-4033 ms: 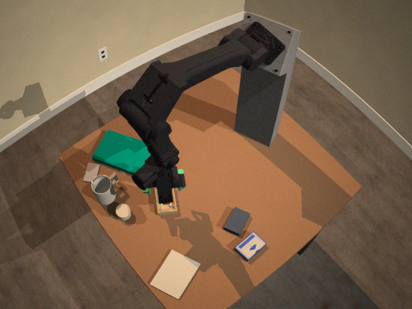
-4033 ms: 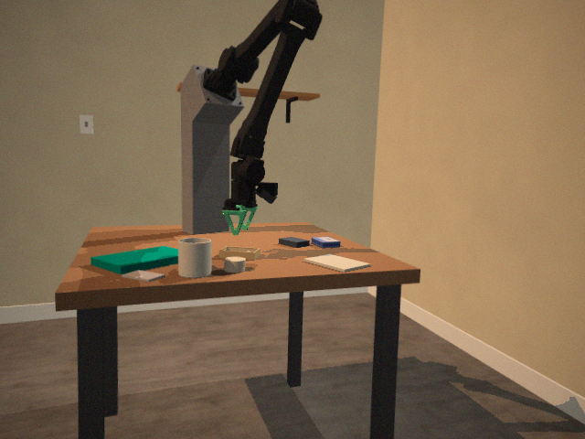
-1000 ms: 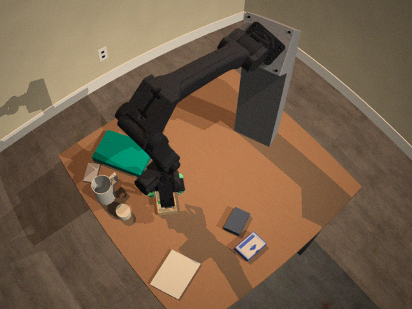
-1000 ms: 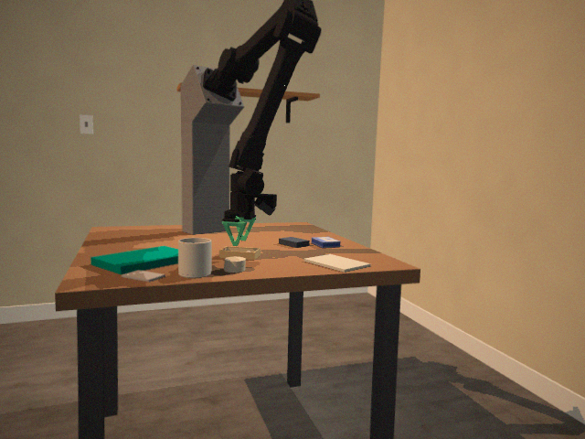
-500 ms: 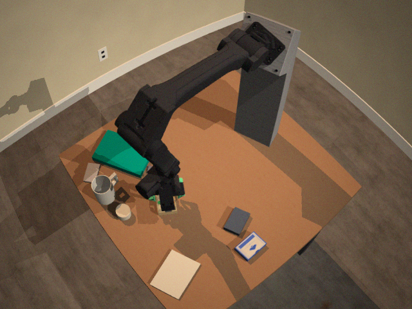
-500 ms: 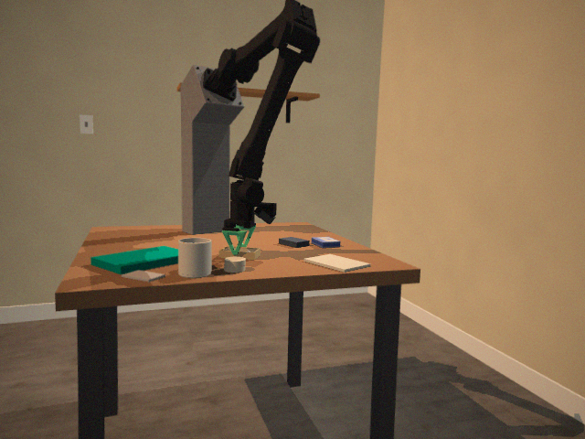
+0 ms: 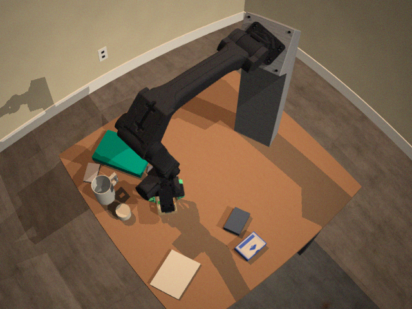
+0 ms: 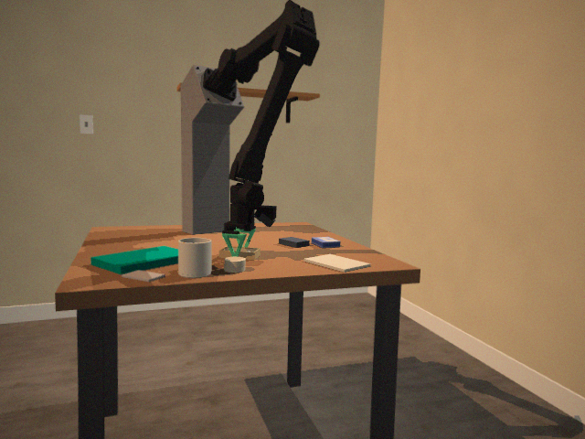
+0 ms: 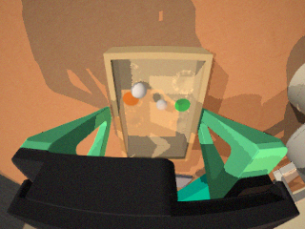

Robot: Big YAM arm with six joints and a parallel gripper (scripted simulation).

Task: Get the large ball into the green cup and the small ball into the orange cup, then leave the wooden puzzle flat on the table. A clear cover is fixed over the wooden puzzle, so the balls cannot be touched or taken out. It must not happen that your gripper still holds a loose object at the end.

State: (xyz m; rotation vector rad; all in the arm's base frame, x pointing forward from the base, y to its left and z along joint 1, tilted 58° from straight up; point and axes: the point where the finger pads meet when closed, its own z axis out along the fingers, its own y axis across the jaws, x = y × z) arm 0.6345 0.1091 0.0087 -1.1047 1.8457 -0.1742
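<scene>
Right now my hand is 1 cm above the wooden puzzle. Also, from my hand: dark box: 19 cm behind, 17 cm to the left; then grey mug: 21 cm ahead, 10 cm to the right, 2 cm above; then grey cube: 1 cm ahead, 14 cm to the right, 1 cm below.
</scene>
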